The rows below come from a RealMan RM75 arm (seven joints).
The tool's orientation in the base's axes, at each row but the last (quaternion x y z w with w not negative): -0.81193 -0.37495 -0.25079 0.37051; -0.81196 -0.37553 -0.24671 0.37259; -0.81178 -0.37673 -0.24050 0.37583; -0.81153 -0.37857 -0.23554 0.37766; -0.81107 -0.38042 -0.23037 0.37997; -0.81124 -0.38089 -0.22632 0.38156; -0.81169 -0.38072 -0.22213 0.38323; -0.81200 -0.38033 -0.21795 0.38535; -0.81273 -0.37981 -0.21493 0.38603
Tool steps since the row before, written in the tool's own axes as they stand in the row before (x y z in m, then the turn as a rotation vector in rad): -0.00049 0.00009 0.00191 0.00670 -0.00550 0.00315; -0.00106 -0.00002 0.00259 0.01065 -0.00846 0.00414; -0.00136 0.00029 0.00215 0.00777 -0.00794 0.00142; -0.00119 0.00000 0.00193 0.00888 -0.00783 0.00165; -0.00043 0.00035 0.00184 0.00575 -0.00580 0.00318; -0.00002 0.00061 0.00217 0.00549 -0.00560 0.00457; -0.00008 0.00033 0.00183 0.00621 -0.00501 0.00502; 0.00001 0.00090 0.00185 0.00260 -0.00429 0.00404; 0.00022 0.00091 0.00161 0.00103 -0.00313 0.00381
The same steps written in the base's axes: 0.00003 0.00126 -0.00152 0.00001 0.00777 0.00498; -0.00033 0.00160 -0.00227 0.00014 0.01153 0.00831; -0.00036 0.00099 -0.00233 -0.00147 0.00791 0.00779; -0.00053 0.00101 -0.00196 -0.00070 0.00853 0.00834; 0.00017 0.00112 -0.00155 -0.00085 0.00751 0.00445; 0.00064 0.00145 -0.00160 -0.00074 0.00841 0.00334; 0.00034 0.00127 -0.00131 0.00019 0.00884 0.00327; 0.00083 0.00110 -0.00153 -0.00152 0.00614 0.00120; 0.00094 0.00100 -0.00126 -0.00160 0.00477 -0.00021
